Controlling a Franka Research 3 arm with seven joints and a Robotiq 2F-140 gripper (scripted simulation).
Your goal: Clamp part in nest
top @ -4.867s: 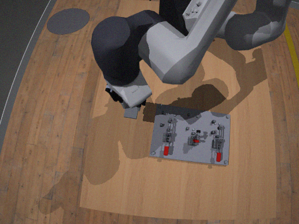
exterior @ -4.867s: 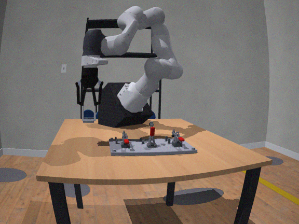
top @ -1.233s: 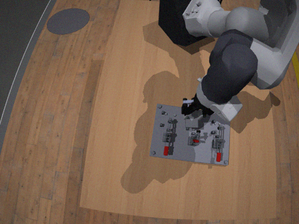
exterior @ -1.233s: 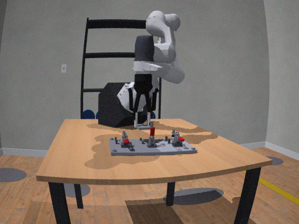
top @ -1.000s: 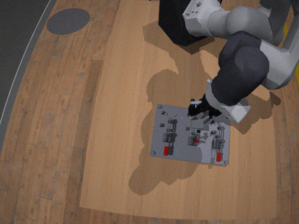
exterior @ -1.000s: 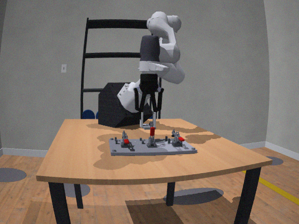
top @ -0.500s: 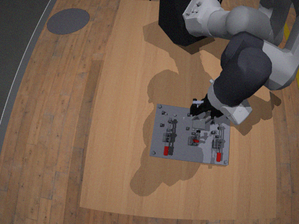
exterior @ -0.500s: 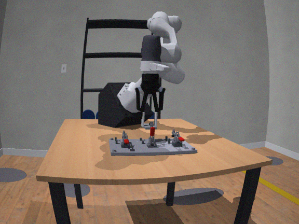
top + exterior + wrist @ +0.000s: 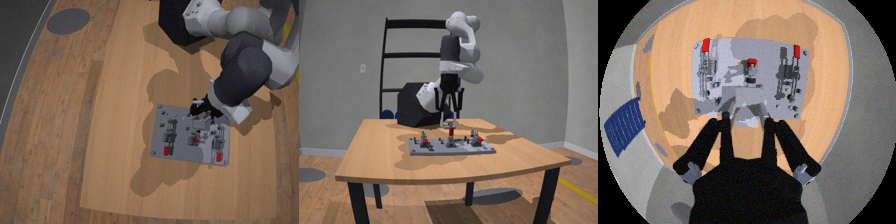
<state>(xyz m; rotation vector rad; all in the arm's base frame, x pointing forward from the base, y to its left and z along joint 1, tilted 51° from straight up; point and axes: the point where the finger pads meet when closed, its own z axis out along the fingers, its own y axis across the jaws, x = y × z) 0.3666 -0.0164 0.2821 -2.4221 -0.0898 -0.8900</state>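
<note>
My gripper is now 30 mm above the grey part. From my hand the other things lie so: grey fixture plate 110 mm below, 60 mm ahead, 10 mm to the left.
</note>
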